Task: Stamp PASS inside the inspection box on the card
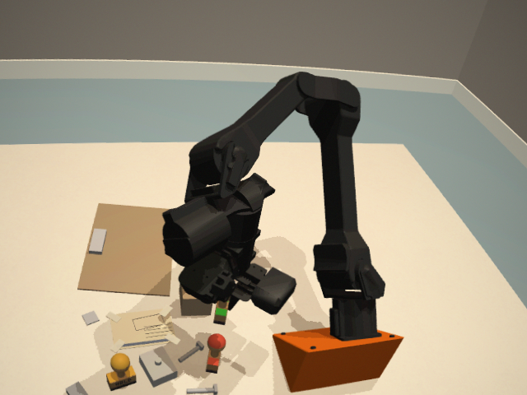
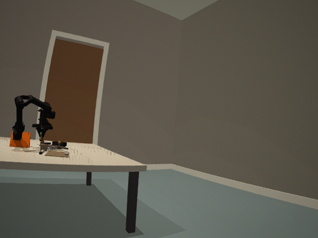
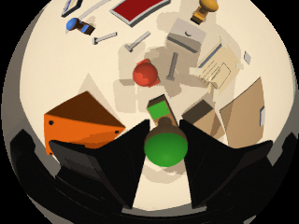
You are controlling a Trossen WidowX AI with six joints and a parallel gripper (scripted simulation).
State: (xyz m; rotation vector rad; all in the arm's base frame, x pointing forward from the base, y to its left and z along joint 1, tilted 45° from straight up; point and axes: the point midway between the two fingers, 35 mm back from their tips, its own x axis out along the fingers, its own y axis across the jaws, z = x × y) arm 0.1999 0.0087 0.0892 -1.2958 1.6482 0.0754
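The red ink pad lies 160 mm to the left of my gripper tip, 90 mm below it and 90 mm ahead of it. From my gripper tip the other things lie so: cardboard box 80 mm to the right, 70 mm below, 30 mm ahead; green-knobbed stamp 10 mm below; stamp with red knob 70 mm below, 40 mm to the left, 10 mm ahead.
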